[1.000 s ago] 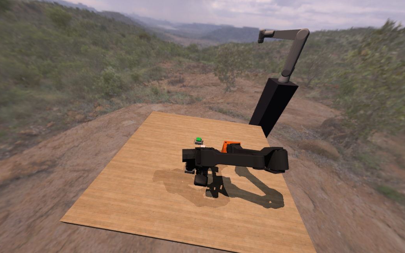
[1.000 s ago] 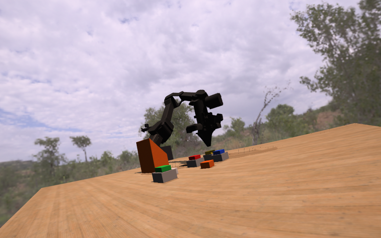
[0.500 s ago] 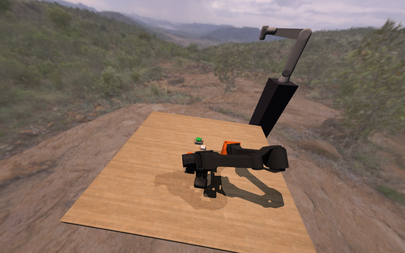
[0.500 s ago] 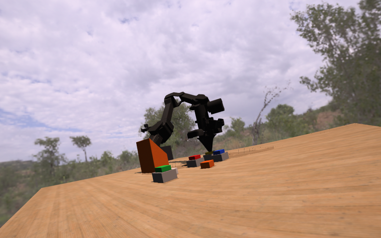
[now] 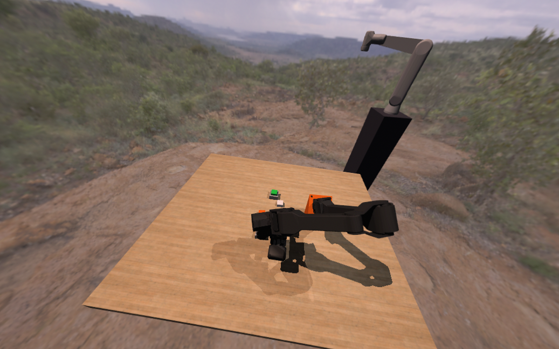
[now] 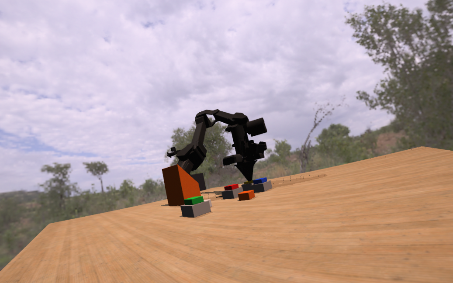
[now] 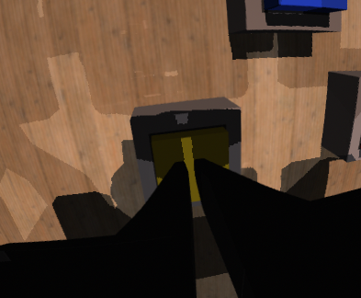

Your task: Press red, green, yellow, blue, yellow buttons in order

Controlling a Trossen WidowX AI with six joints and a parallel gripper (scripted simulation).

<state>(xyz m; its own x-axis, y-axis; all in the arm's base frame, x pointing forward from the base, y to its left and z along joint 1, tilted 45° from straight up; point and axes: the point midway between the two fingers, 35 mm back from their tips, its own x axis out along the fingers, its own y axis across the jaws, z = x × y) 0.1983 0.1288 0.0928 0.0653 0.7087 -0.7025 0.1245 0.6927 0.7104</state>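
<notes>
My gripper tip is now 1 cm above the yellow button. Also, from my gripper tip: red button (1 cm behind, 12 cm to the right); small orange block (8 cm ahead, 17 cm to the right, 2 cm below); blue button (7 cm ahead, 6 cm to the right).
</notes>
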